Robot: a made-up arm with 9 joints.
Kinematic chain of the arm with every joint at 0, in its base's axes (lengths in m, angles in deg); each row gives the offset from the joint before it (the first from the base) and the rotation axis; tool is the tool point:
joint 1: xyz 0 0 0.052 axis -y
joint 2: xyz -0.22 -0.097 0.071 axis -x
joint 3: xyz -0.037 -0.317 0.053 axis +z
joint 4: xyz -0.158 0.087 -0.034 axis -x
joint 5: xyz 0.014 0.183 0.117 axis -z
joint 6: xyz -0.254 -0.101 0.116 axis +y
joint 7: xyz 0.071 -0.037 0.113 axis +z
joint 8: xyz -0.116 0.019 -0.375 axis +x
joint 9: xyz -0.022 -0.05 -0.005 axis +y
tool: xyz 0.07 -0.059 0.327
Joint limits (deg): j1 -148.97..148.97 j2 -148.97..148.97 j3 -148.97..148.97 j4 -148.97..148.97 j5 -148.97..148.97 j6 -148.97..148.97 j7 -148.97..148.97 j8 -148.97..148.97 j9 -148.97..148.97
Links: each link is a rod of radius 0.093 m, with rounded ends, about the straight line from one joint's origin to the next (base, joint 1, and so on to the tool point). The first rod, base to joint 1, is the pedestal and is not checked.
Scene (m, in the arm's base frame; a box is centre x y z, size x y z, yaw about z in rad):
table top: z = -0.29
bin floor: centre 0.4 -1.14 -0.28 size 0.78 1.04 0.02 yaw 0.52
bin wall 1: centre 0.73 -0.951 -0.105 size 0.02 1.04 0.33 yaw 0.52
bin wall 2: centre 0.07 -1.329 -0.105 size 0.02 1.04 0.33 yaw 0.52
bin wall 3: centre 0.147 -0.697 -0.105 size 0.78 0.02 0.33 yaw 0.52
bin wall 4: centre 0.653 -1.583 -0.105 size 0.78 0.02 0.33 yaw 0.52
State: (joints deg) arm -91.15 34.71 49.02 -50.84 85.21 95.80 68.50 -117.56 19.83
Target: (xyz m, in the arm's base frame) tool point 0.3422 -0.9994 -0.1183
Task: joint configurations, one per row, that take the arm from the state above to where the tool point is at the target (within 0.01 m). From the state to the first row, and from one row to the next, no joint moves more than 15 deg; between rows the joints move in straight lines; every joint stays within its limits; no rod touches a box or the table.
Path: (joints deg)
1: -89.49 21.92 46.23 -58.58 82.62 101.30 70.66 -111.60 18.20
2: -87.83 9.14 43.43 -66.32 80.03 106.81 72.83 -105.63 16.57
3: -86.16 -3.65 40.64 -74.06 77.45 112.31 74.99 -99.67 14.94
4: -84.50 -16.43 37.85 -81.80 74.86 117.81 77.16 -93.71 13.31
5: -94.58 -14.45 48.02 -89.04 78.38 117.07 75.36 -101.03 11.76
6: -104.65 -12.47 58.18 -96.29 81.90 116.32 73.56 -108.35 10.21

